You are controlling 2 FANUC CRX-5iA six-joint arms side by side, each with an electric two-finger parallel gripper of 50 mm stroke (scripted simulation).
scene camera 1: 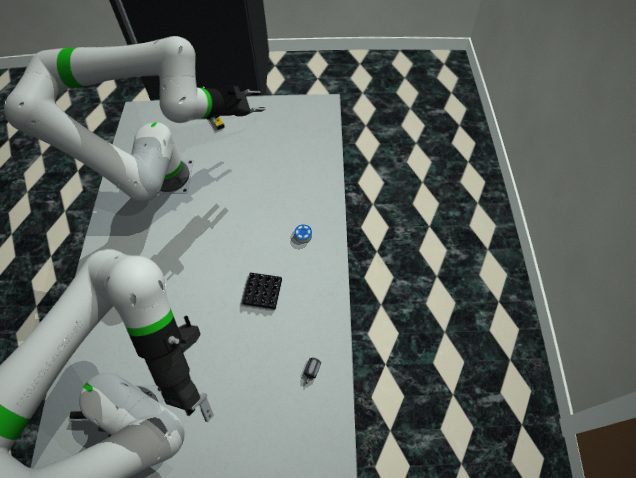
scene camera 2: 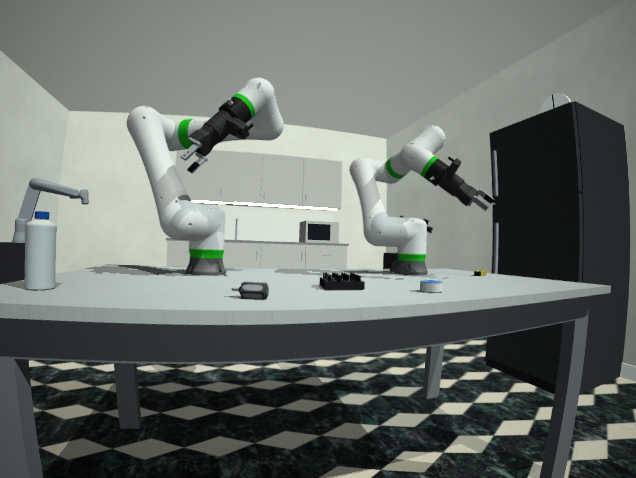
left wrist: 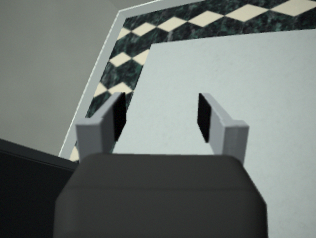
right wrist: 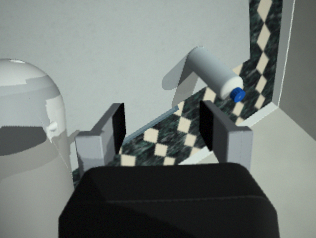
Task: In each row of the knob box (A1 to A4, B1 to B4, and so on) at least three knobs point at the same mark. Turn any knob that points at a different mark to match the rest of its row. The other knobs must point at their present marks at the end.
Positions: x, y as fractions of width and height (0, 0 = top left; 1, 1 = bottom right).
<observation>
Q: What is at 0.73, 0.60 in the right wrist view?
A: My right gripper.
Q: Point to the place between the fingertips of my left gripper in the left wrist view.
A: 0.51, 0.45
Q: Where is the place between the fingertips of my left gripper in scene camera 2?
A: At 0.77, 0.43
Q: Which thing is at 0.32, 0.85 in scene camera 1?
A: My right gripper.
</observation>
